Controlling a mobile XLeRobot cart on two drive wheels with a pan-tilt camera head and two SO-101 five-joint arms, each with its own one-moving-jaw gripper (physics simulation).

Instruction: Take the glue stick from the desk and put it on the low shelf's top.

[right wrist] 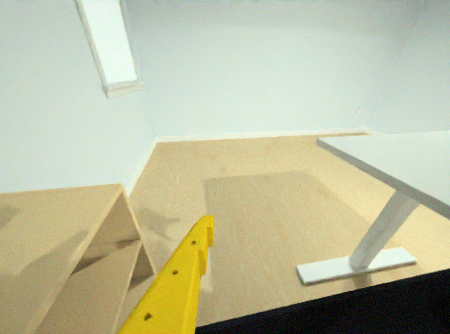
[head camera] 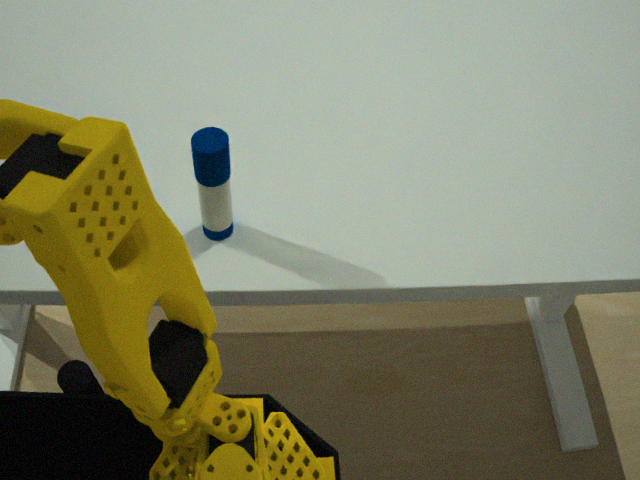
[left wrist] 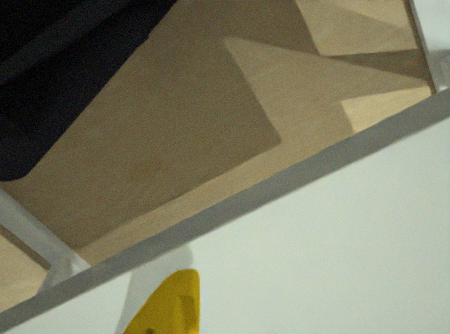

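Seen in the pictures: left hand, tool point: (left wrist: 198,294); right hand, tool point: (right wrist: 213,226); left arm's base, link origin: (head camera: 237,456).
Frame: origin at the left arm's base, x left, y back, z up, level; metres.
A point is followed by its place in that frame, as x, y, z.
The glue stick (head camera: 212,183) {0.221, 0.019, 0.023}, white with a blue cap and blue base, stands upright on the white desk (head camera: 413,155) {0.331, -0.182, -0.055} (left wrist: 325,240) {0.210, 0.191, -0.055} (right wrist: 415,157) {0.344, 0.515, -0.055}, near its front edge in the head view. It does not show in either wrist view. My left arm reaches up at the left of the head view, beside the glue stick; its gripper lies outside that view. In the left wrist view my left gripper (left wrist: 187,282) shows one jaw over the desk; it is open and empty. My right gripper (right wrist: 206,225) shows one jaw and is open. The low wooden shelf (right wrist: 45,215) {-0.665, 0.569, -0.165} is at the left of the right wrist view.
The desk's grey front edge crosses the head and left wrist views. A desk leg (head camera: 560,372) (right wrist: 382,230) {0.512, 0.549, -0.451} stands below it. The black cart body (head camera: 62,439) {0.042, 0.156, -0.094} (left wrist: 60,75) {0.056, 0.132, -0.051} (right wrist: 350,310) {-0.150, 0.243, -0.038} is close to the desk. A window (right wrist: 110,45) {-0.893, 1.947, 0.334} is on the wall.
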